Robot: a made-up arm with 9 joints. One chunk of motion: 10 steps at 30 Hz.
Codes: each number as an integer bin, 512 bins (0 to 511) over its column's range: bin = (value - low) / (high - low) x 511, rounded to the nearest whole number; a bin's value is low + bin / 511 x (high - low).
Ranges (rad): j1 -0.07..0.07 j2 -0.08..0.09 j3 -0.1..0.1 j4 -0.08..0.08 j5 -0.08..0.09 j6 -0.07..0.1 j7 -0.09..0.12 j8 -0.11..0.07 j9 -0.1..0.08
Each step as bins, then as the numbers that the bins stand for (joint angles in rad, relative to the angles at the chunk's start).
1 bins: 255 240 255 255 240 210 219 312 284
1 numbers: -0.0001 -0.0002 -0.0002 -0.0002 -0.0002 -0.0001 0.0000 -0.0001 0.0000
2 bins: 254 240 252 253 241 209 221 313 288
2 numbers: -0.0004 -0.0002 -0.0014 -0.0008 0.0002 -0.0005 0.0008 0.0003 0.0014
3 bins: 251 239 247 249 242 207 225 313 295
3 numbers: -0.0012 -0.0005 -0.0033 -0.0020 0.0005 -0.0011 0.0025 0.0003 0.0039
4 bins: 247 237 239 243 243 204 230 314 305
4 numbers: -0.0023 -0.0012 -0.0065 -0.0039 0.0008 -0.0021 0.0045 0.0006 0.0074
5 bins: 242 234 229 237 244 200 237 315 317
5 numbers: -0.0037 -0.0022 -0.0104 -0.0058 0.0012 -0.0035 0.0074 0.0010 0.0117
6 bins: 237 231 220 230 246 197 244 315 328
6 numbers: -0.0051 -0.0032 -0.0139 -0.0080 0.0018 -0.0045 0.0103 0.0010 0.0155
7 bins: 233 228 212 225 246 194 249 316 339
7 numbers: -0.0062 -0.0041 -0.0170 -0.0095 0.0018 -0.0055 0.0123 0.0013 0.0194
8 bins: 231 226 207 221 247 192 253 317 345
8 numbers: -0.0067 -0.0048 -0.0190 -0.0108 0.0022 -0.0061 0.0140 0.0017 0.0215
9 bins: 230 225 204 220 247 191 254 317 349
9 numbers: -0.0070 -0.0051 -0.0202 -0.0111 0.0022 -0.0065 0.0144 0.0017 0.0229
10 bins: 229 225 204 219 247 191 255 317 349
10 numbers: -0.0073 -0.0051 -0.0202 -0.0114 0.0022 -0.0065 0.0148 0.0017 0.0229
